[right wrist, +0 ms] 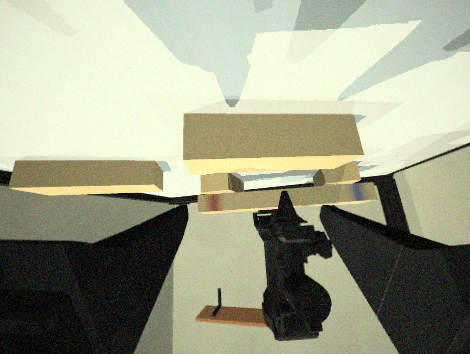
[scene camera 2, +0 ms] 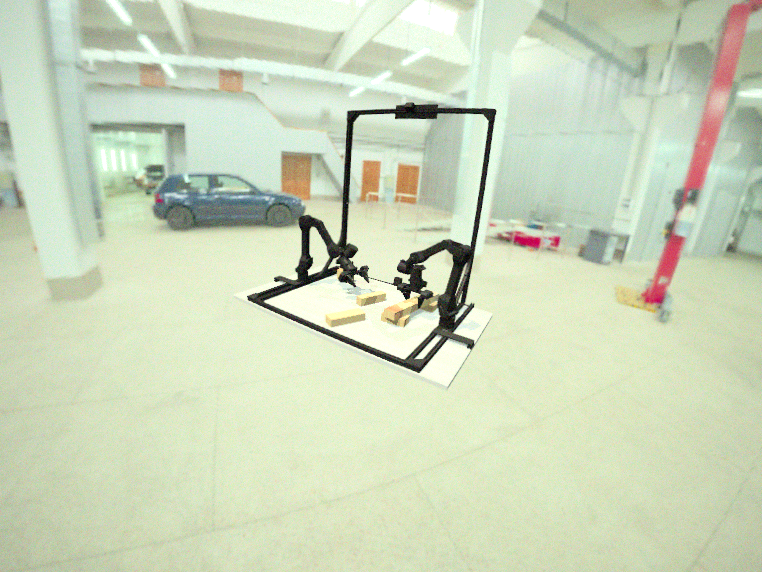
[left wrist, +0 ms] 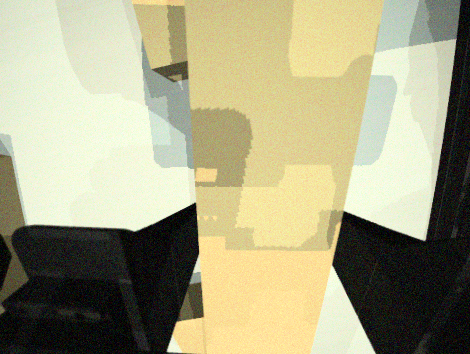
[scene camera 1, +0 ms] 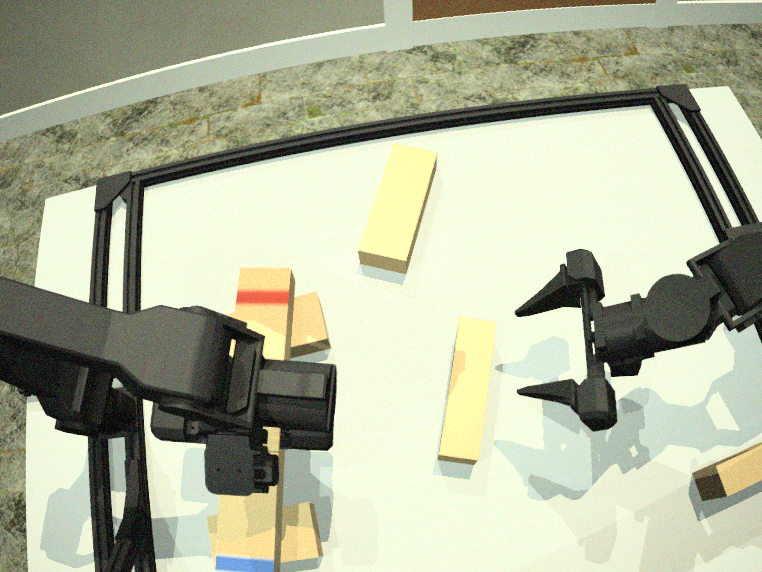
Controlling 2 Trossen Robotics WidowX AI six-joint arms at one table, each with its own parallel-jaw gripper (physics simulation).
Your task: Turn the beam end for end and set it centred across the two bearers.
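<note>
The beam is a long wooden bar with a red band at its upper end in scene camera 1 and a blue band at its lower end. My left gripper is shut on it between the bands; its wrist hides that stretch in scene camera 1. Beam crosses over the far bearer and near bearer, both sticking out more to its right. Whether it rests on them is unclear. My right gripper is open and empty, right of the beam.
One loose wooden block lies towards the back. Another block lies between the beam and the right gripper. A third block lies at the lower right. A black frame borders the table.
</note>
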